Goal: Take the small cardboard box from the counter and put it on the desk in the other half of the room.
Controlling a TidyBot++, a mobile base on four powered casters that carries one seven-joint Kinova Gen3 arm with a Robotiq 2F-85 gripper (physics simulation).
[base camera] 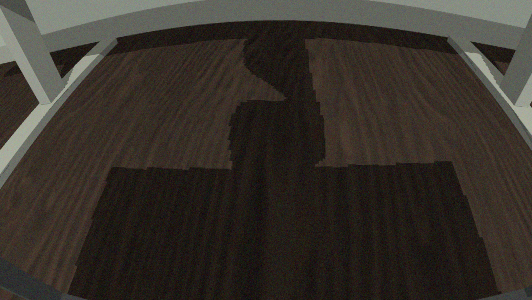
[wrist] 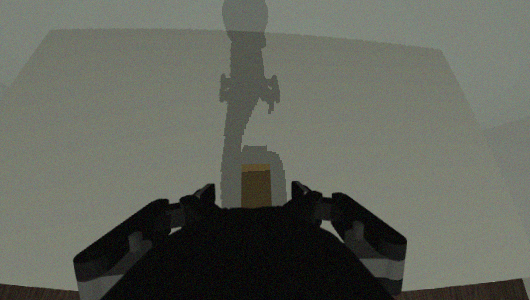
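Observation:
The small cardboard box stands on the pale desk top in the wrist view, inside the arm's shadow; its lower part is hidden behind the gripper's body. My gripper is open and empty. It is above the desk, apart from the box, and the box shows in the gap between the two fingertips. The box does not show in the base camera view.
In the base camera view, white legs stand at the left and right on pale foot bars. Dark wood floor with the robot's shadow lies between them. A pale wall runs across the back.

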